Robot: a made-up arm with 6 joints.
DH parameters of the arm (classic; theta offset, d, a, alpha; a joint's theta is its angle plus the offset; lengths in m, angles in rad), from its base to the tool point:
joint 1: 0 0.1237 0 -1.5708
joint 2: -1.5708 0 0.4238 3.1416
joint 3: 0 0 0 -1.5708
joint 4: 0 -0.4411 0 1.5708
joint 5: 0 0.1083 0 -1.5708
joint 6: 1.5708 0 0 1.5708
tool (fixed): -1.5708 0 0 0
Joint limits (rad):
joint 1: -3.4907..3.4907
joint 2: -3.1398..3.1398
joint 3: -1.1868..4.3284
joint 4: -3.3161..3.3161
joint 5: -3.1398..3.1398
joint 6: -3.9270..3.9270
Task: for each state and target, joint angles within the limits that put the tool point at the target. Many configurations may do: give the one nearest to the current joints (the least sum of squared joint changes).
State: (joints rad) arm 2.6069 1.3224 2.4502 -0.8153 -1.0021 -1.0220
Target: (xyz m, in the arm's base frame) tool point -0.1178 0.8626 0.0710
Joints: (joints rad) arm 1.7869 1.7196 1.9276 -0.8696 -1.0021 -1.0220
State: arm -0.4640 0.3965 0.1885 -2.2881 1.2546 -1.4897
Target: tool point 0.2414 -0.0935 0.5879
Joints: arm -0.6109 -0.4659 -0.0757 -2.1789 1.2546 -1.4897
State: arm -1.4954 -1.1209 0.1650 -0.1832 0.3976 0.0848
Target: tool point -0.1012 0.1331 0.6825
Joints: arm -1.5972 -1.0995 -0.0594 -0.2593 0.3976 0.0848
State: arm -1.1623 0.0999 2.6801 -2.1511 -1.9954 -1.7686
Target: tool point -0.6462 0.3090 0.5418
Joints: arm -0.3826 -0.6991 2.4528 -2.0036 -1.9954 -1.7686
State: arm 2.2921 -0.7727 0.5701 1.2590 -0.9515 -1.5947
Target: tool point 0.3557 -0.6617 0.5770
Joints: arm 2.0402 -1.0597 1.2714 1.4044 -0.9515 -1.5947
